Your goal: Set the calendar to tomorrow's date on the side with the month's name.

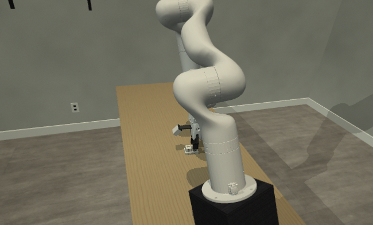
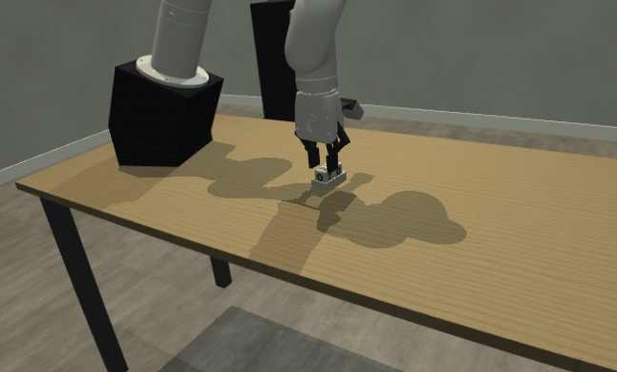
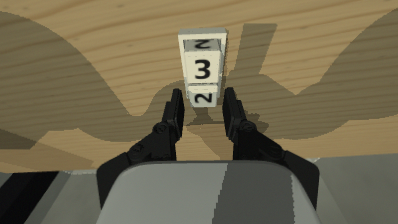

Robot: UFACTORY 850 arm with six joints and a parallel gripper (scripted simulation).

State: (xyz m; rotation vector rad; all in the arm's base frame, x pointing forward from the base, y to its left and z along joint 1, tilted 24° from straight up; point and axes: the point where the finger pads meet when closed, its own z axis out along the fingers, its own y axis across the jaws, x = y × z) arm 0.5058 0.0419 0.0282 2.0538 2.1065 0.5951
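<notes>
My gripper is now 2 cm to the right of the small calendar tray and 5 cm above it.
</notes>
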